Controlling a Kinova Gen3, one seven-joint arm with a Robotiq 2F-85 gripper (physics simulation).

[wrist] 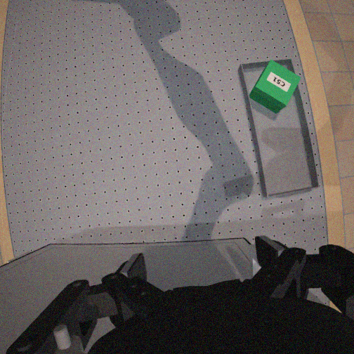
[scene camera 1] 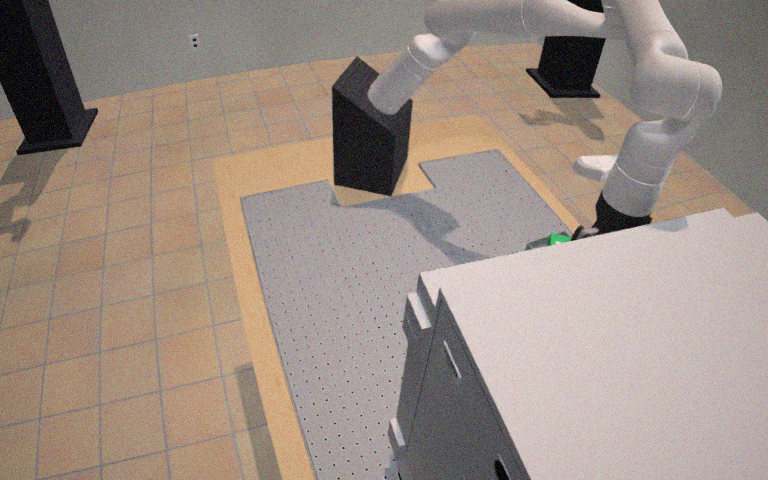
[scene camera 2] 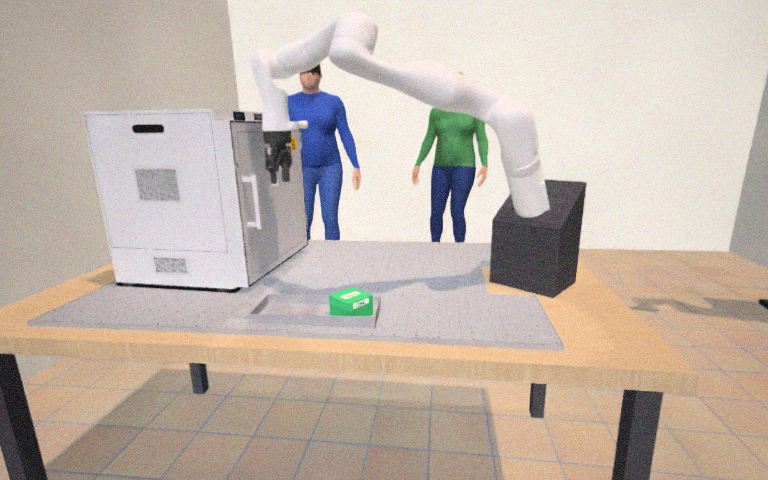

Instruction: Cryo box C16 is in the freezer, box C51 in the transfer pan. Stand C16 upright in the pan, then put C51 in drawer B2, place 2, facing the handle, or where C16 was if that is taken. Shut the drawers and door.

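The white freezer [scene camera 1: 623, 339] [scene camera 2: 169, 226] stands with its grey door [scene camera 2: 283, 217] shut; the white handle [scene camera 2: 257, 202] is on the door's near side in scene camera 2. C16 and the drawers are hidden. The green box C51 [scene camera 1: 558, 240] [scene camera 2: 351, 303] [wrist: 276, 85] lies flat, label up and turned askew, at one end of the grey transfer pan [scene camera 2: 311, 322] [wrist: 254, 132]. My gripper [scene camera 2: 279, 178] [wrist: 200, 257] is open and empty, pointing down in front of the door, above the mat and apart from C51. In scene camera 1 the freezer hides most of it.
The perforated grey mat [scene camera 1: 339, 339] [scene camera 2: 453, 322] [wrist: 90, 125] lies on the wooden table [scene camera 2: 339, 352]. The black arm base [scene camera 1: 365, 141] [scene camera 2: 529, 254] stands across from the freezer door. Two people, in blue [scene camera 2: 320, 130] and green [scene camera 2: 453, 135], stand behind the table.
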